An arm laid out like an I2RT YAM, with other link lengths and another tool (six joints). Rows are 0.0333 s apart.
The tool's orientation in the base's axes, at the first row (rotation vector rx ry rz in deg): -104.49 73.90 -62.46
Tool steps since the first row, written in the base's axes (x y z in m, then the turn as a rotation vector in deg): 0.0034 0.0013 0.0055 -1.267 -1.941 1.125; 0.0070 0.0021 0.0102 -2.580 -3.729 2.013; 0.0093 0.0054 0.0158 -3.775 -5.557 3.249; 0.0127 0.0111 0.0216 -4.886 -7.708 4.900; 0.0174 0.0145 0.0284 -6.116 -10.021 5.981; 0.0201 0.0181 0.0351 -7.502 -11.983 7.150; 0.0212 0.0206 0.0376 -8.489 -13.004 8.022; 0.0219 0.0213 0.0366 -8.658 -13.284 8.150; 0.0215 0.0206 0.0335 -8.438 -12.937 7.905; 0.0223 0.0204 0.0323 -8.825 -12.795 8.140; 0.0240 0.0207 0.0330 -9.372 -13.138 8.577
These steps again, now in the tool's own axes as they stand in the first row. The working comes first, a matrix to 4 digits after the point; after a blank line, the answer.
The tool's axes in the first row as the columns of a matrix, in the base's axes (used below as rounded here):
0.1725 -0.4149 0.8934
-0.9500 -0.3097 0.0396
0.2603 -0.8555 -0.4476

0.0008 -0.0065 0.0006 1.918 0.164 -1.712; 0.0019 -0.0123 0.0018 3.621 0.503 -3.354; 0.0006 -0.0190 0.0015 5.474 0.508 -5.047; -0.0027 -0.0272 0.0021 7.755 0.222 -6.864; -0.0034 -0.0360 0.0034 10.022 0.524 -8.538; -0.0046 -0.0440 0.0030 11.951 0.707 -10.377; -0.0061 -0.0473 0.0029 12.978 0.687 -11.690; -0.0069 -0.0470 0.0040 13.248 0.734 -11.909; -0.0071 -0.0440 0.0050 12.892 0.745 -11.589; -0.0071 -0.0432 0.0063 12.752 0.660 -12.034; -0.0069 -0.0446 0.0075 13.097 0.620 -12.732
